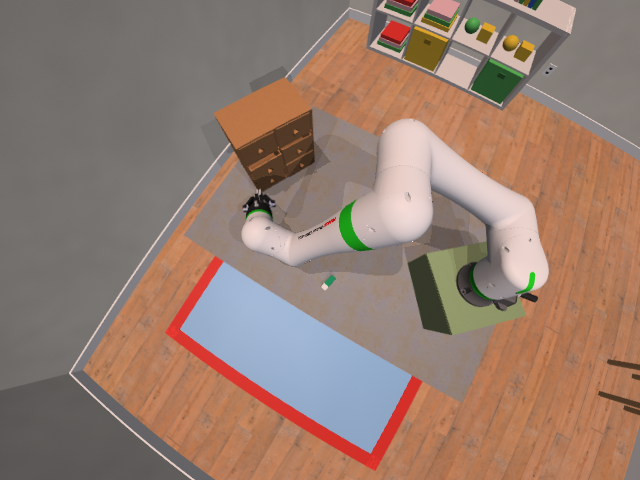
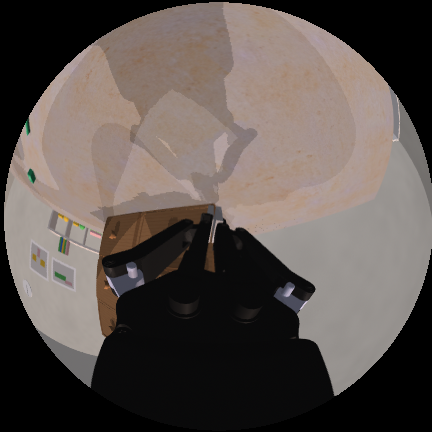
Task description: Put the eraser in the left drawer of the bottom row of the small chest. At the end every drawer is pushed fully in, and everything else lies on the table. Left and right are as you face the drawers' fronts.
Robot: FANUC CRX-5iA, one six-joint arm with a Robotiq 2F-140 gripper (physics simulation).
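Pixels of known places: gripper, fingertip midpoint: [image 1: 259,191] [image 2: 212,213]; arm's base, link origin: [image 1: 477,284].
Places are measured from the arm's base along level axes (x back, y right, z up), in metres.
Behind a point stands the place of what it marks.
The small brown chest [image 1: 263,116] [image 2: 120,250] stands at the back left, with two columns of knobbed drawers. The middle-row left drawer [image 1: 264,164] @[x -0.844, y 0.124, z -0.006 m] juts out a little. The bottom-row left drawer [image 1: 271,181] @[x -0.849, y 0.129, z -0.151 m] is low at the chest's front left; how far in it sits is hard to tell. My gripper [image 1: 258,192] @[x -0.895, y 0.079, z -0.193 m] [image 2: 212,213] @[x -0.895, y 0.079, z -0.193 m] is shut, its fingertips close together by the chest's lower left front corner; what sits between them is too hidden to make out. The eraser [image 1: 328,282] @[x -0.464, y -0.163, z -0.201 m], green with a white end, lies on the grey table, well away from the gripper.
The arm [image 1: 361,219] @[x -0.447, y -0.076, z 0.344 m] stretches over the grey surface [image 1: 305,286] @[x -0.543, y -0.213, z -0.215 m] from the olive base block [image 1: 439,289] @[x -0.120, y -0.065, z -0.002 m] at the right. A blue mat [image 1: 299,341] with a red border lies at the front. A shelf unit with boxes and books stands at the back right.
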